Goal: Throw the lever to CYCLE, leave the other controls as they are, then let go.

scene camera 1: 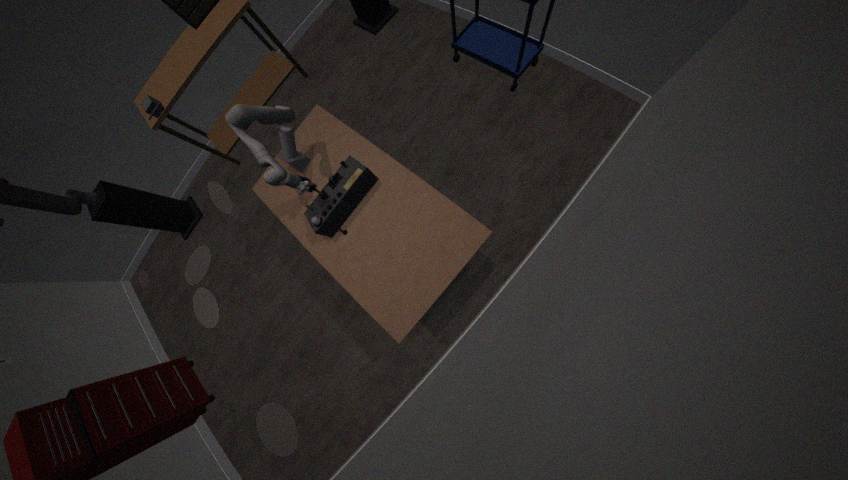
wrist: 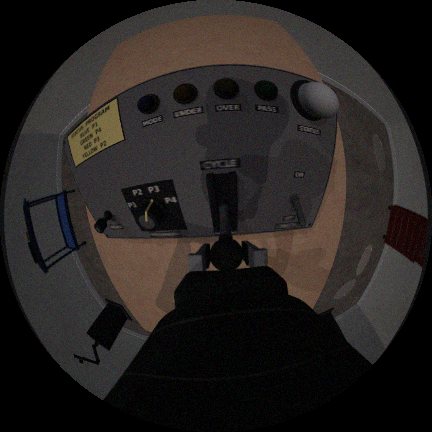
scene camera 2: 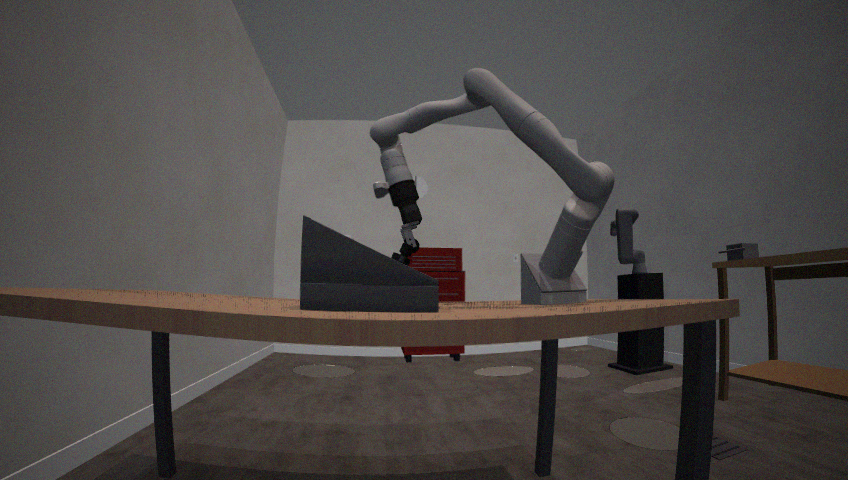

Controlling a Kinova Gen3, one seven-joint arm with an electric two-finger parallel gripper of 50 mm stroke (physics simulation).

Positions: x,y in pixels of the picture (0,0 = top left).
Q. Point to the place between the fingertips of my gripper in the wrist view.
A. At 225,250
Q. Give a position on a black ball-topped lever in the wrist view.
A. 226,253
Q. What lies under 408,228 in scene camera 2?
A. My gripper.
